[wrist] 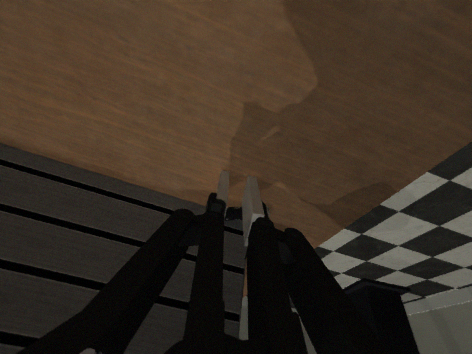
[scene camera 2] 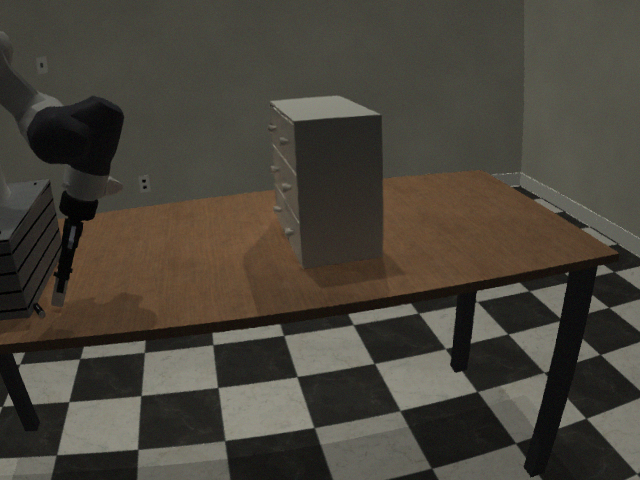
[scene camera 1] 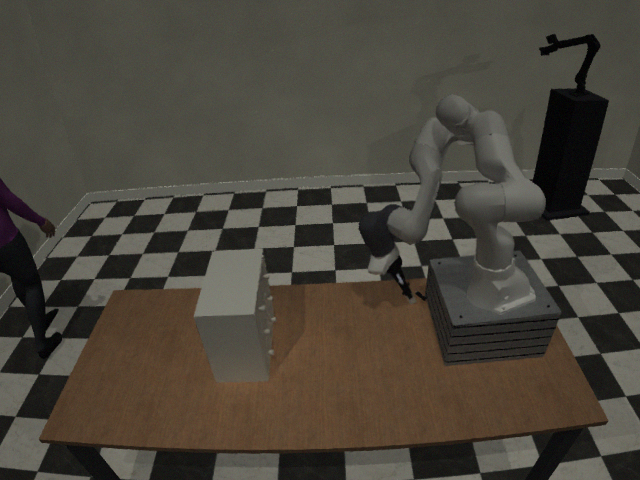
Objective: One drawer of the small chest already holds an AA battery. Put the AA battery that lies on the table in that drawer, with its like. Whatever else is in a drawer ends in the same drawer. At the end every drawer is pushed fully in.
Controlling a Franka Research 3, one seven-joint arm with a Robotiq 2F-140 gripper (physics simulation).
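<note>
The AA battery (scene camera 1: 421, 295) (scene camera 2: 39, 310) (wrist: 234, 214) is small and dark. It lies on the table (scene camera 1: 336, 403) (scene camera 2: 180, 258) beside the robot's base block. My gripper (scene camera 1: 411, 298) (scene camera 2: 57, 298) (wrist: 235, 186) points down low over the table and is nearly shut, with a narrow gap between its pads. In scene camera 2 the battery lies apart from the fingertips, on the base block side; the wrist view shows part of it through the gap, the rest hidden by the fingers. The white chest (scene camera 1: 235, 346) (scene camera 2: 338, 191) stands upright. Its drawers look pushed in; their contents are hidden.
The ribbed grey base block (scene camera 1: 496, 343) (scene camera 2: 25, 268) (wrist: 75, 250) stands very close to the battery and fingers. The chest's knobs (scene camera 2: 288, 232) face the robot's side. The table edge is near the gripper. A person (scene camera 1: 20, 258) stands beyond the table's far left end.
</note>
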